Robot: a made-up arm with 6 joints. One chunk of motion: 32 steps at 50 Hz.
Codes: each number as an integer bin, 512 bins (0 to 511) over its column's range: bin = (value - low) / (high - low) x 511, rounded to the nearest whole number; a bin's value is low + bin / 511 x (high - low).
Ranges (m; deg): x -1..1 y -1..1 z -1..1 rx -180..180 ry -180..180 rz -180..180
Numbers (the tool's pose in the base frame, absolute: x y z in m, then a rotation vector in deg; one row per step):
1: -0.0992 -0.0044 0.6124 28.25 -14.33 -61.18
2: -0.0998 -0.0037 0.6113 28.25 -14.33 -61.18
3: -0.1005 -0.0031 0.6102 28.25 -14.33 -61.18
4: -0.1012 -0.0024 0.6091 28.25 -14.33 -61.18
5: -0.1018 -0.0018 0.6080 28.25 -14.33 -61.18
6: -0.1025 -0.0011 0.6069 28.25 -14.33 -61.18
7: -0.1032 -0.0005 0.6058 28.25 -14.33 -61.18
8: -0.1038 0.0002 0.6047 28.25 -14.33 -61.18
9: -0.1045 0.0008 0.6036 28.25 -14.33 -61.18
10: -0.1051 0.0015 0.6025 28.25 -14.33 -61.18
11: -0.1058 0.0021 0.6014 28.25 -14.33 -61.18
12: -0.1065 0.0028 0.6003 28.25 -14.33 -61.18
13: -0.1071 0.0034 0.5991 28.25 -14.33 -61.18
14: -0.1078 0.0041 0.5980 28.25 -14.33 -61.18
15: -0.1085 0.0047 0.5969 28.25 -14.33 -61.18
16: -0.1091 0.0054 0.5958 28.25 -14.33 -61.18
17: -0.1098 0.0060 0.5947 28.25 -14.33 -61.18
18: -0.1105 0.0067 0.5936 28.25 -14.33 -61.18
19: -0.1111 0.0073 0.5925 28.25 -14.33 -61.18
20: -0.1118 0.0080 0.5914 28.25 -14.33 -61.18
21: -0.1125 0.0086 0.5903 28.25 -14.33 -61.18
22: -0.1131 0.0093 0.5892 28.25 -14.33 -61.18
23: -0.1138 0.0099 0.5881 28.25 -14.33 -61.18
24: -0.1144 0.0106 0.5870 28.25 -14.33 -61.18
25: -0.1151 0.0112 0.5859 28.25 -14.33 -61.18
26: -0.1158 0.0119 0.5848 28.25 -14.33 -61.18
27: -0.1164 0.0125 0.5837 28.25 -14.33 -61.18
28: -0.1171 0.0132 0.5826 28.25 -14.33 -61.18
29: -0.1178 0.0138 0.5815 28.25 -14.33 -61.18
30: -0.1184 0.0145 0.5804 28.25 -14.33 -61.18
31: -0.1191 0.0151 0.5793 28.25 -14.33 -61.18
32: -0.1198 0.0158 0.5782 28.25 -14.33 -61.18
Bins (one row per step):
1: 230 254 412 296 235 169
2: 230 255 412 296 235 169
3: 230 255 411 296 235 169
4: 230 255 411 296 235 169
5: 229 255 411 296 235 169
6: 229 255 411 296 235 169
7: 229 255 410 296 235 169
8: 229 256 410 296 235 169
9: 229 256 410 296 235 169
10: 229 256 409 296 235 169
11: 228 256 409 296 235 169
12: 228 256 409 296 235 169
13: 228 256 409 296 235 169
14: 228 257 408 296 235 169
15: 228 257 408 296 235 169
16: 228 257 408 296 235 169
17: 227 257 407 296 235 169
18: 227 257 407 296 235 169
19: 227 257 407 296 235 169
20: 227 258 407 296 235 169
21: 227 258 406 296 235 169
22: 227 258 406 296 235 169
23: 226 258 406 296 235 169
24: 226 258 405 296 235 169
25: 226 258 405 296 235 169
26: 226 259 405 296 235 169
27: 226 259 405 296 235 169
28: 226 259 404 296 235 169
29: 225 259 404 296 235 169
30: 225 259 404 296 235 169
31: 225 259 404 296 235 169
32: 225 260 403 296 235 169

